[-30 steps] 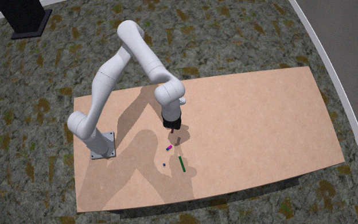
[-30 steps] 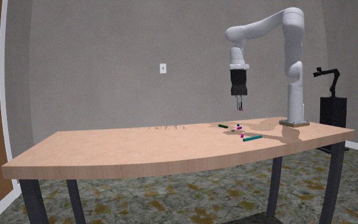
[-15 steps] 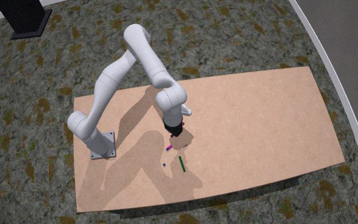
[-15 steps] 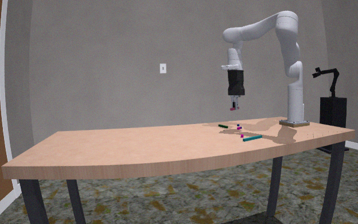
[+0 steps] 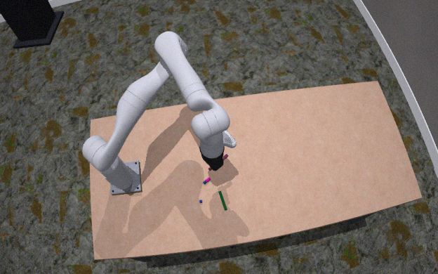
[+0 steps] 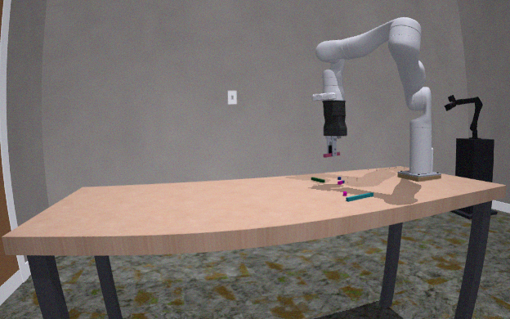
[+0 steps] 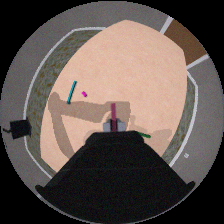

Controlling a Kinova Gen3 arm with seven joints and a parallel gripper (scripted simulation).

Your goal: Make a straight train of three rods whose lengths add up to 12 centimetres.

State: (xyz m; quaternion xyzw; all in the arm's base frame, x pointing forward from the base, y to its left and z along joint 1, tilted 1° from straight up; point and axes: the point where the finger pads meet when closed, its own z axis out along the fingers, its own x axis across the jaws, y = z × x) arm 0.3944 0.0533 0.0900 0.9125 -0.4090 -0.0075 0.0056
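Right now the pink rod is 1 cm below my hand. Round my hand: turquoise rod 20 cm to the left, 11 cm below, 3 cm behind; green rod 12 cm to the right, 11 cm below, 2 cm ahead.
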